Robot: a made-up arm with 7 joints. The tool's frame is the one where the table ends. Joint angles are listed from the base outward.
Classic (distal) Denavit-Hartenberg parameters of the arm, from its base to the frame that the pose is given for. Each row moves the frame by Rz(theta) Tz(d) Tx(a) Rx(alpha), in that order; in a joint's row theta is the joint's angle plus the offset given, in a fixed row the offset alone. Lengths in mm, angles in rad.
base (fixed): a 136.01, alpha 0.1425, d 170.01, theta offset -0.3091
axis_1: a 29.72, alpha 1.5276, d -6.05, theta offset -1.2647
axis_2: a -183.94, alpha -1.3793, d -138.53, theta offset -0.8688
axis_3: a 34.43, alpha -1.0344, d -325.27, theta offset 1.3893
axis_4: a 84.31, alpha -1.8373, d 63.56, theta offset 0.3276
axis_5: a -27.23, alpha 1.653, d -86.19, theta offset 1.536
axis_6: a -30, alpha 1.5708, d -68.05, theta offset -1.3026
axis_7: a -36.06, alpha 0, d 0, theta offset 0.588
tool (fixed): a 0, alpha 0, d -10, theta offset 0.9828
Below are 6 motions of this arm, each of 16 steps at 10 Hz.
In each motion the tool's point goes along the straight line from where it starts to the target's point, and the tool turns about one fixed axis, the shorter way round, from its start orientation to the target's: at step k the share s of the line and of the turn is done. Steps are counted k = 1, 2, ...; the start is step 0. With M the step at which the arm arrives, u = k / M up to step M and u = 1 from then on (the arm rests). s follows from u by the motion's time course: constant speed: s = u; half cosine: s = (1 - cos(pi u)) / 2; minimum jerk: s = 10 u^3 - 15 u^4 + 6 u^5.
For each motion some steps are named. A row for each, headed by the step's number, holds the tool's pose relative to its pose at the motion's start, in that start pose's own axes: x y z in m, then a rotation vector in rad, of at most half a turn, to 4 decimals.
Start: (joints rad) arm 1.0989 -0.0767 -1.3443 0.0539 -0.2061 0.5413 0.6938
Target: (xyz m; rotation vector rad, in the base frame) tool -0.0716 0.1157 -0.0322 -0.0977 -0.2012 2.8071
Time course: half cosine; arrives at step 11
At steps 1, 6, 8, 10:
1: -0.0022 -0.0045 -0.0035 -0.0220 0.0090 0.0369
6: -0.0621 -0.1261 -0.0996 -0.6191 0.2541 1.0395
8: -0.0899 -0.1827 -0.1442 -0.8969 0.3681 1.5059
10: -0.1065 -0.2164 -0.1708 -1.0620 0.4359 1.7832

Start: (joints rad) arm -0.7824 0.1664 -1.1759 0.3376 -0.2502 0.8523 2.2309
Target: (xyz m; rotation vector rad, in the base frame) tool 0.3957 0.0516 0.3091 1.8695 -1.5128 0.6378
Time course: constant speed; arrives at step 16
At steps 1, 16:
1: 0.0134 0.0091 0.0037 0.0566 -0.0611 -0.0083
16: 0.2146 0.1462 0.0600 0.9064 -0.9774 -0.1335

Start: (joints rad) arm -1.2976 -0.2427 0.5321 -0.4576 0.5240 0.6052 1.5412
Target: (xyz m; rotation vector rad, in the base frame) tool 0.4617 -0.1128 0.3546 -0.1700 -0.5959 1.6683
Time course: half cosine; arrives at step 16
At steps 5, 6, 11, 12, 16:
5: 0.0027 0.0134 0.0003 0.0694 0.0342 0.3991
6: 0.0038 0.0187 0.0004 0.0964 0.0475 0.5543
11: 0.0095 0.0470 0.0010 0.2430 0.1196 1.3969
12: 0.0104 0.0516 0.0011 0.2666 0.1312 1.5330
16: 0.0122 0.0605 0.0013 0.3124 0.1537 1.7960

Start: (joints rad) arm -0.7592 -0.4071 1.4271 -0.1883 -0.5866 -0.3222 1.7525
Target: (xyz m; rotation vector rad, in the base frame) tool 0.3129 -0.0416 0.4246 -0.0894 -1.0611 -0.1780
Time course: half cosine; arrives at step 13
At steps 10, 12, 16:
10: -0.1094 -0.0774 0.0618 0.8466 0.0669 -1.4692
12: -0.1233 -0.0872 0.0696 0.9543 0.0755 -1.6561
16: -0.1251 -0.0885 0.0707 0.9684 0.0766 -1.6805

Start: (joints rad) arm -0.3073 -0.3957 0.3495 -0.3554 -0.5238 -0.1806 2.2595
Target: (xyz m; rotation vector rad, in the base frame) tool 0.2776 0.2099 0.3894 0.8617 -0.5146 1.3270
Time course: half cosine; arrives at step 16
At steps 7, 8, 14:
7: 0.0413 0.0108 0.0649 0.3433 -0.4237 -0.2155
8: 0.0513 0.0134 0.0807 0.4265 -0.5263 -0.2677
14: 0.0987 0.0258 0.1552 0.8205 -1.0126 -0.5150

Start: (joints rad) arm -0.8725 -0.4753 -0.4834 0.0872 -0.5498 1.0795 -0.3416
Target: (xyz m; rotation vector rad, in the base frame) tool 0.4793 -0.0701 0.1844 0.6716 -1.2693 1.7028
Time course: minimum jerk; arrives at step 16
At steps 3, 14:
3: 0.0016 -0.0070 -0.0015 0.0270 0.0573 0.1121
14: 0.0313 -0.1416 -0.0295 0.5438 1.1556 2.2621

